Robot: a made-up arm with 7 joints. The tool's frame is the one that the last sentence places.
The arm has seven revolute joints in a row. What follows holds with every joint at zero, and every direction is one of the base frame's.
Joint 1 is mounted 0.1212 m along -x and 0.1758 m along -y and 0.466 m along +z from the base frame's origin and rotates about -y.
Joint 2 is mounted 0.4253 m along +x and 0.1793 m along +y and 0.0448 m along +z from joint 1 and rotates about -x.
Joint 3 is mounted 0.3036 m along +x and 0.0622 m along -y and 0.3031 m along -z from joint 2 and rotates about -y.
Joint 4 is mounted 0.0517 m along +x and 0.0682 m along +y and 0.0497 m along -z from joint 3 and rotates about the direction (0.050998, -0.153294, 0.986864).
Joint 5 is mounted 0.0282 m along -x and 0.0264 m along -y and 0.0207 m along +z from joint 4 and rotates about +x.
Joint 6 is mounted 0.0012 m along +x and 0.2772 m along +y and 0.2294 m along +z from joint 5 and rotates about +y.
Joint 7 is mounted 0.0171 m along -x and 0.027 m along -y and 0.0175 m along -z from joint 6 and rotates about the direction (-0.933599, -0.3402, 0.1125).
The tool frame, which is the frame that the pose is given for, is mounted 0.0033 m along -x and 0.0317 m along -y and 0.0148 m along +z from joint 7; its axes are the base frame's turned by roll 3.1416, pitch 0 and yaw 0 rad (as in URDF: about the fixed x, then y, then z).
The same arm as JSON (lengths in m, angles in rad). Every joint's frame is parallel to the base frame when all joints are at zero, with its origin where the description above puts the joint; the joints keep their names.
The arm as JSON. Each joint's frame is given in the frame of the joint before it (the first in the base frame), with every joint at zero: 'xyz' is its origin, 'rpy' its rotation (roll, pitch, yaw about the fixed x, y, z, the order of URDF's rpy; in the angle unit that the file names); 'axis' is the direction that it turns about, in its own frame. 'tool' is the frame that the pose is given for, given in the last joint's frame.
{
  "units": {
    "length": "m",
    "angle": "rad"
  },
  "joints": [
    {
      "name": "joint 1",
      "type": "revolute",
      "origin": {
        "xyz": [
          -0.1212,
          -0.1758,
          0.466
        ],
        "rpy": [
          0.0,
          0.0,
          0.0
        ]
      },
      "axis": [
        0.0,
        -1.0,
        0.0
      ]
    },
    {
      "name": "joint 2",
      "type": "revolute",
      "origin": {
        "xyz": [
          0.4253,
          0.1793,
          0.0448
        ],
        "rpy": [
          0.0,
          0.0,
          0.0
        ]
      },
      "axis": [
        -1.0,
        0.0,
        0.0
      ]
    },
    {
      "name": "joint 3",
      "type": "revolute",
      "origin": {
        "xyz": [
          0.3036,
          -0.0622,
          -0.3031
        ],
        "rpy": [
          0.0,
          0.0,
          0.0
        ]
      },
      "axis": [
        0.0,
        -1.0,
        0.0
      ]
    },
    {
      "name": "joint 4",
      "type": "revolute",
      "origin": {
        "xyz": [
          0.0517,
          0.0682,
          -0.0497
        ],
        "rpy": [
          0.0,
          0.0,
          0.0
        ]
      },
      "axis": [
        0.050998,
        -0.153294,
        0.986864
      ]
    },
    {
      "name": "joint 5",
      "type": "revolute",
      "origin": {
        "xyz": [
          -0.0282,
          -0.0264,
          0.0207
        ],
        "rpy": [
          0.0,
          0.0,
          0.0
        ]
      },
      "axis": [
        1.0,
        0.0,
        0.0
      ]
    },
    {
      "name": "joint 6",
      "type": "revolute",
      "origin": {
        "xyz": [
          0.0012,
          0.2772,
          0.2294
        ],
        "rpy": [
          0.0,
          0.0,
          0.0
        ]
      },
      "axis": [
        0.0,
        1.0,
        0.0
      ]
    },
    {
      "name": "joint 7",
      "type": "revolute",
      "origin": {
        "xyz": [
          -0.0171,
          -0.027,
          -0.0175
        ],
        "rpy": [
          0.0,
          0.0,
          0.0
        ]
      },
      "axis": [
        -0.933599,
        -0.3402,
        0.1125
      ]
    }
  ],
  "tool": {
    "origin": {
      "xyz": [
        -0.0033,
        -0.0317,
        0.0148
      ],
      "rpy": [
        -3.1416,
        0.0,
        0.0
      ]
    }
  }
}

